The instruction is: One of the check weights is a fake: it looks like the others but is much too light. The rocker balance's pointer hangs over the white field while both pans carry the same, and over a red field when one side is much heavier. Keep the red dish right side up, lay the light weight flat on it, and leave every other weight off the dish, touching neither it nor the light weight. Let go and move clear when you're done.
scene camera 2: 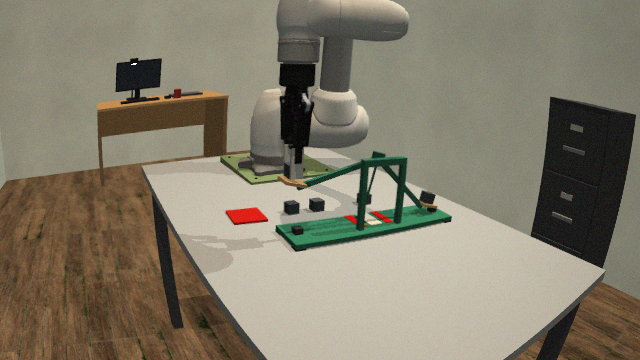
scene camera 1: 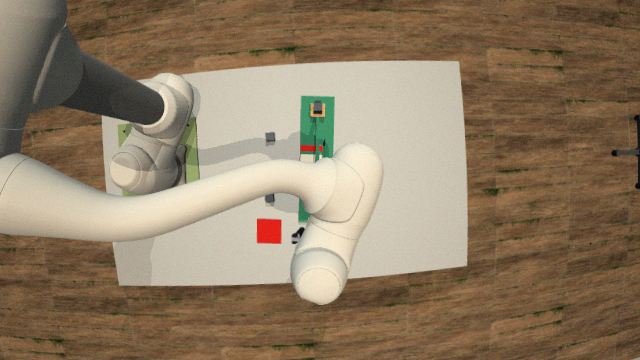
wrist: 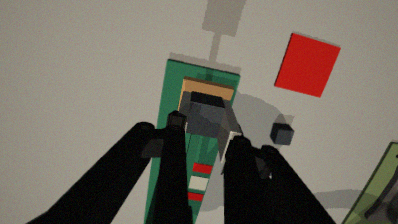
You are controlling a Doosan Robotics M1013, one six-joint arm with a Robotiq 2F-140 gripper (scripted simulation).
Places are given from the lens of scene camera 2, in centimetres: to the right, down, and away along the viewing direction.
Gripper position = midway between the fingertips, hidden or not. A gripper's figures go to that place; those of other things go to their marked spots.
my gripper (scene camera 2: 292, 176): -6, -1, 98
green rocker balance (scene camera 2: 323, 232): 1, 12, 104
